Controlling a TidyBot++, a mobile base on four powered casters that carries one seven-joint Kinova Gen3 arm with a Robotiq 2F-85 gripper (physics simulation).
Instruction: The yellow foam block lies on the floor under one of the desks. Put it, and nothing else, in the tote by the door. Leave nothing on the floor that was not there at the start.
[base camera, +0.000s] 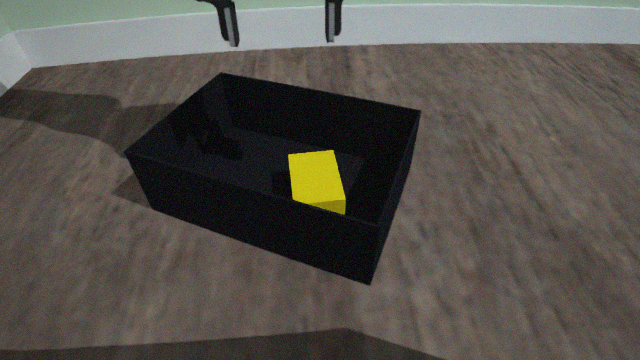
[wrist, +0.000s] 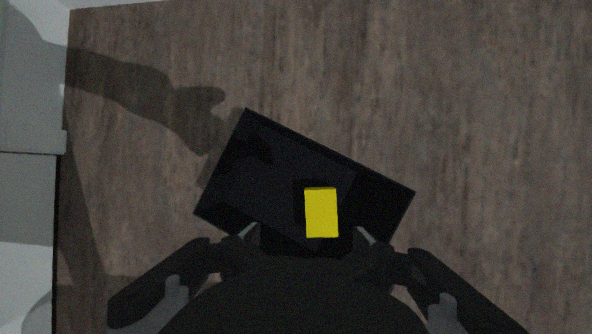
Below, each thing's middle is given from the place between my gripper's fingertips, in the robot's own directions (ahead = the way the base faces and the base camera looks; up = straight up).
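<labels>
The black tote (base camera: 219, 160) is 160 mm below my hand, and it's 10 mm ahead of it and 10 mm to the left of it. There's also the yellow foam block (base camera: 315, 180), and that one's 30 mm to the right of my hand, 20 mm behind it and 180 mm below it.
</labels>
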